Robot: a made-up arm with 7 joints.
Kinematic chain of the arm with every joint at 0, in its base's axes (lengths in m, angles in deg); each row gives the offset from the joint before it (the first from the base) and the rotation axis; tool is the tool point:
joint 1: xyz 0 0 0 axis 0 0.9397 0.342
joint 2: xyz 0 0 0 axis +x
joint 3: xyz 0 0 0 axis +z
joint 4: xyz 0.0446 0 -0.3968 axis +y
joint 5: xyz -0.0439 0 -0.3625 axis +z
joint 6: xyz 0 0 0 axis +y
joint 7: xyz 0 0 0 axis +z
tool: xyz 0 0 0
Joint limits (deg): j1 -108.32..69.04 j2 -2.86..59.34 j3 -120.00..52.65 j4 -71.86..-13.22 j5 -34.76..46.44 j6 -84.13..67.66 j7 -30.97..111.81
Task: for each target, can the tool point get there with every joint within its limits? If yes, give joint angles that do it. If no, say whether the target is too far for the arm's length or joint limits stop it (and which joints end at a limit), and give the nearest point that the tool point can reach.
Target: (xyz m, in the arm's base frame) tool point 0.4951 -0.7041 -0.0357
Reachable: no: too far | nearest point 0.4468 -0.5637 -0.0136 | short by 0.150 m
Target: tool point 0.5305 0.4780 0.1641
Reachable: yes | joints -62.61 54.63 31.70 -46.48 -5.98 0.92 94.56
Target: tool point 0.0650 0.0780 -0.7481
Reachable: yes | joints -1.96 20.74 -78.24 -31.42 0.90 -27.56 69.29
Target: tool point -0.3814 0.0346 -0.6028
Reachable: yes | joints 27.76 31.67 -102.42 -55.14 17.29 43.72 82.23
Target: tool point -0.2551 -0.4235 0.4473
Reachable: no: joint limits stop it (at a limit: joint 1, joint 2, joint 4) | nearest point 0.3209 -0.4854 0.3262 | short by 0.592 m
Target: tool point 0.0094 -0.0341 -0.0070
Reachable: no: joint limits stop it (at a limit: joint 1, joint 2, joint 4) | nearest point 0.3362 -0.5728 -0.0616 | short by 0.632 m
